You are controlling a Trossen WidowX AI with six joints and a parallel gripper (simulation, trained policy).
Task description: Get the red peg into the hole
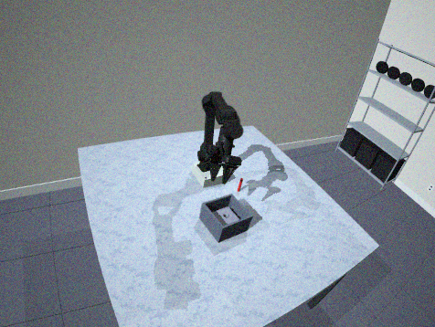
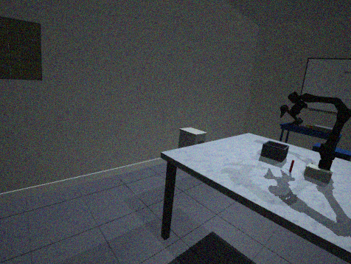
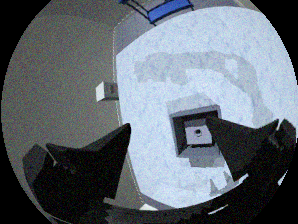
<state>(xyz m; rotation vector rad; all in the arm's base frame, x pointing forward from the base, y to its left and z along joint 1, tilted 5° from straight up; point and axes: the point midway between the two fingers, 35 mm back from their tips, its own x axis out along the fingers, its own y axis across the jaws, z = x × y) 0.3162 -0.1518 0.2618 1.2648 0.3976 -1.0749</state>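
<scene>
The red peg lies 290 mm to the left of my gripper tip, 230 mm below it and 160 mm behind it. From my gripper tip the other things lie so: plate: 230 mm below, 80 mm to the left; then grey box: 250 mm below, 80 mm to the left.
</scene>
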